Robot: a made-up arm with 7 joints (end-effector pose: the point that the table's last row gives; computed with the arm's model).
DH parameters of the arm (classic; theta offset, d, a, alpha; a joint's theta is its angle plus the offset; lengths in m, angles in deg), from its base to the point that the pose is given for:
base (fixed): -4.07 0 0 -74.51
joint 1: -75.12 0.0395 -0.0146 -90
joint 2: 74 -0.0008 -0.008 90
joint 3: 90 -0.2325 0.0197 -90
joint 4: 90 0.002 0.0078 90
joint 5: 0 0.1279 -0.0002 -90
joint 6: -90 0 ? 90
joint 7: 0 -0.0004 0 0
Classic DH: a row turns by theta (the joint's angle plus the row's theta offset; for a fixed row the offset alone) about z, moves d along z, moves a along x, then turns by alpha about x.
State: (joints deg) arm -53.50 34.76 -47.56 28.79 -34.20 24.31 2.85
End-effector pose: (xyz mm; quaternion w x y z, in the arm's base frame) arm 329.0 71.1 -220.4 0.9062 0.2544 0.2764 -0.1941
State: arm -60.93 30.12 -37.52 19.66 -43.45 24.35 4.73
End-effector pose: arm 354.6 15.9 -142.4 0.9528 0.1061 0.1439 -0.2452
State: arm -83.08 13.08 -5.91 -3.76 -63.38 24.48 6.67
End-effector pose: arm 307.7 -56.7 90.7 0.8224 -0.2488 -0.2288 -0.4577
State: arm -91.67 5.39 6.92 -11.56 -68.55 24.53 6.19
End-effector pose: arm 263.9 -50.4 149.0 0.6972 -0.3436 -0.3454 -0.5259
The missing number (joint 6, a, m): 0.0672
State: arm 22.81 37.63 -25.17 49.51 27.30 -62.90 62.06
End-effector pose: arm -95.3 181.4 -318.7 0.9303 0.3493 0.1119 -0.0003
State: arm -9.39 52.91 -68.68 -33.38 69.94 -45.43 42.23
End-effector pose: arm 0.9 47.9 -208.0 0.6018 0.1348 -0.5713 -0.5416
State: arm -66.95 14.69 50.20 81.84 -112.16 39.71 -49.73
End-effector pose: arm 379.6 82.7 -188.9 0.2304 -0.9061 -0.3125 -0.1679
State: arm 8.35 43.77 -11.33 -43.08 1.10 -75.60 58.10
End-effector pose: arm 45.4 102.4 -100.0 0.7481 -0.2668 -0.6074 -0.0153
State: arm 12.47 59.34 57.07 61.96 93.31 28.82 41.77
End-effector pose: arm -50.6 443.5 -101.1 0.0085 -0.8558 -0.4205 -0.3012
